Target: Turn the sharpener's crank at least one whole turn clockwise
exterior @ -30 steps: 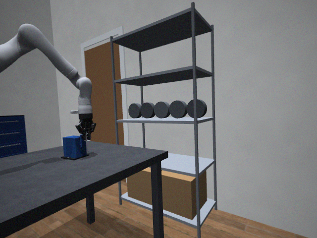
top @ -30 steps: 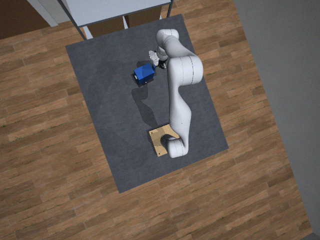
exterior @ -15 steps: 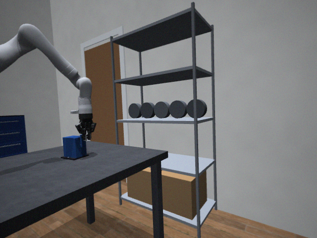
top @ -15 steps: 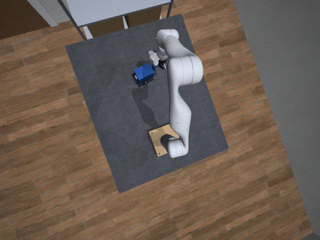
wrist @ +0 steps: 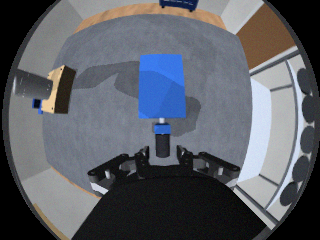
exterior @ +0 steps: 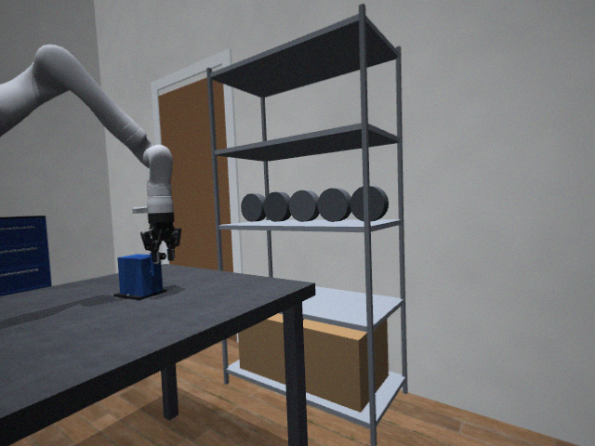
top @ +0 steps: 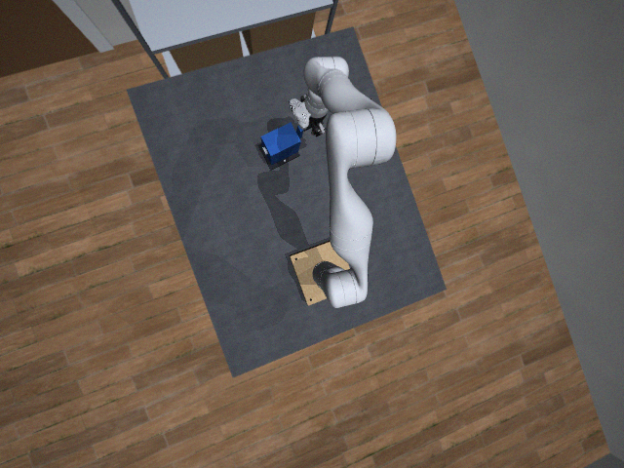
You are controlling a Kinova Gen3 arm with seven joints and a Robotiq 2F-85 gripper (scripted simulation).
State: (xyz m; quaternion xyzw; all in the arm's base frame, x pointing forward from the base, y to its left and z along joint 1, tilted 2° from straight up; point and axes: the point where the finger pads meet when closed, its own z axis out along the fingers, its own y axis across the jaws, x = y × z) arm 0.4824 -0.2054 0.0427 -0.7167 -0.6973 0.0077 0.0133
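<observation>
My hand is 2 cm to the right of the dark crank knob. Also, from my hand: blue crank arm: 2 cm to the left.
</observation>
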